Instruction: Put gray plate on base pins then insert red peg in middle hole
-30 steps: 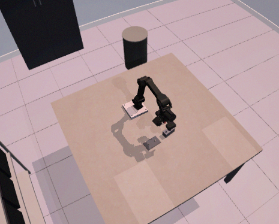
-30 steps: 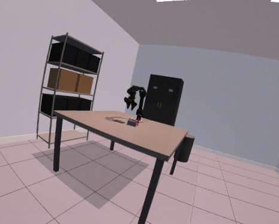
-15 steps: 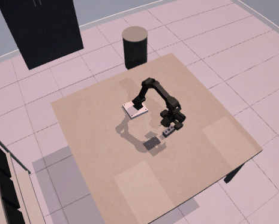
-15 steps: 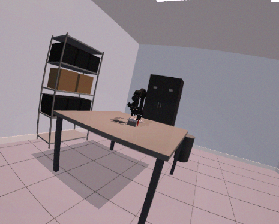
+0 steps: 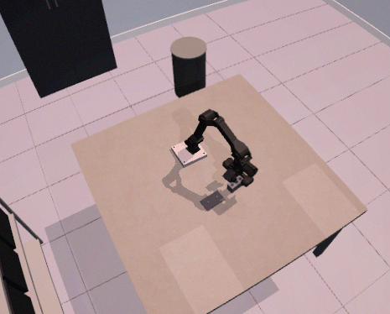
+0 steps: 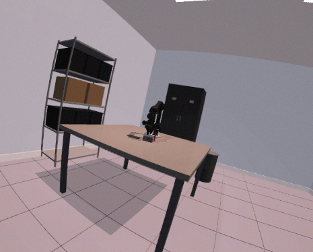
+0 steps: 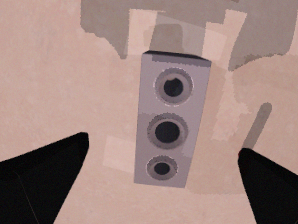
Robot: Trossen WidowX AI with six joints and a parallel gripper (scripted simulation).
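Right now my gripper tip is 3 cm above the gray plate. From my gripper tip the other things lie so: red peg 9 cm behind, 4 cm to the left, 3 cm below; dark base 2 cm behind, 16 cm to the right, 6 cm below.
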